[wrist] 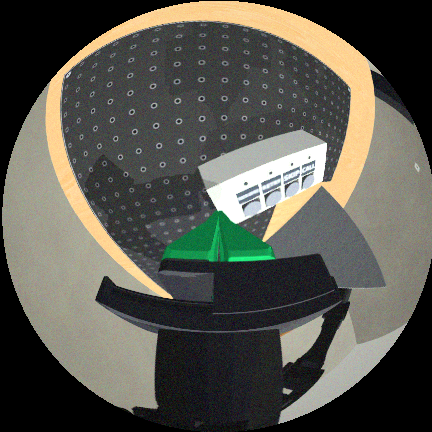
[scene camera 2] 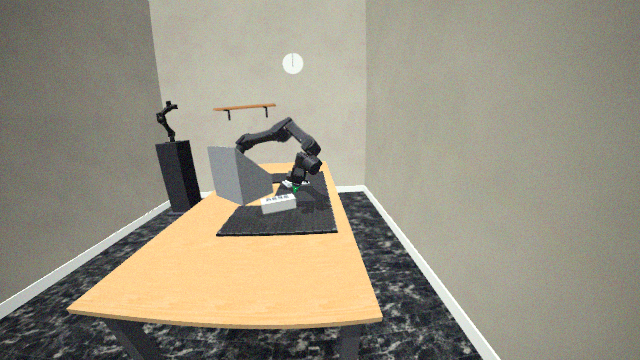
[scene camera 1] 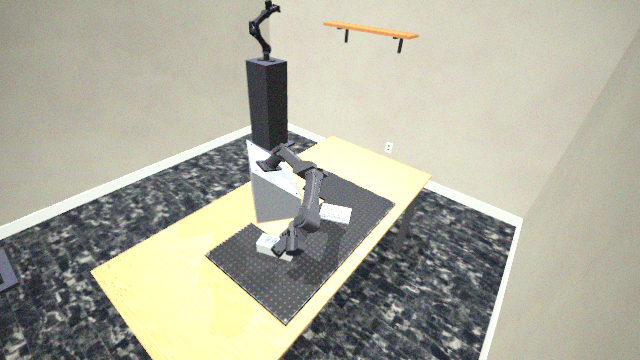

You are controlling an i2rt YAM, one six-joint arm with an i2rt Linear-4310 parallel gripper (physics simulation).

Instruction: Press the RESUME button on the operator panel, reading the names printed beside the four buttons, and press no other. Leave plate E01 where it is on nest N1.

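Frame: origin at the arm's base, x ahead, y left, z up, level; centimetres.
Where they show: gripper, between the fingertips: [wrist: 218,215] [scene camera 2: 294,192]; arm's base, origin of its link: [wrist: 346,278] [scene camera 2: 235,157] [scene camera 1: 269,166].
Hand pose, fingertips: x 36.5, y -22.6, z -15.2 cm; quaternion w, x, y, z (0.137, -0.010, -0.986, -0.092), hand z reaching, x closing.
Things, the pixels of their top centre, and the offset from my fingertips. Level surfaces: height alone.
- white operator panel, centre of its top: [wrist: 283,183] [scene camera 1: 276,242] [scene camera 2: 277,198] dx -8.5, dy -1.0, dz -2.2 cm
- leftmost button, centre of its top: [wrist: 252,208] dx -4.9, dy +2.3, dz -2.2 cm
- RETRY button, centre of its top: [wrist: 273,198] dx -7.7, dy +1.2, dz -2.2 cm
- SKIP button, centre of its top: [wrist: 292,189] dx -10.5, dy +0.2, dz -2.2 cm
- CALL button, centre of its top: [wrist: 308,181] dx -13.3, dy -0.9, dz -2.2 cm
- white ribbed plate-like block, centre of its top: [scene camera 1: 335,210] dx -2.5, dy +37.4, dz -5.1 cm
- black perforated mat, height of its surface: dz -7.7 cm
- wooden table, height of its surface: dz -9.0 cm
The white operator panel [scene camera 1: 265,245] [scene camera 2: 279,206] [wrist: 227,201] has four round grey buttons. In the wrist view the leftmost button [wrist: 252,207] has a label too blurred to read; beside it are the RETRY button [wrist: 273,198], also blurred, the SKIP button [wrist: 292,189] and the CALL button [wrist: 307,181]. My gripper [scene camera 2: 295,189] [wrist: 218,215] is shut and empty; its green fingertips are beyond the panel's leftmost-button end, apart from the buttons. A white ribbed plate-like block [scene camera 1: 336,213] lies farther along the mat; no E01 or N1 marking is readable, and any nest under it cannot be made out.
The black perforated mat [scene camera 1: 285,300] [scene camera 2: 280,225] lies on the wooden table [scene camera 1: 165,260] [scene camera 2: 225,280]. A grey wedge-shaped arm mount [scene camera 1: 277,205] [scene camera 2: 225,175] [wrist: 335,240] stands close to the panel. A smaller arm stands on a dark pillar [scene camera 1: 265,100] [scene camera 2: 175,172] beyond the table.
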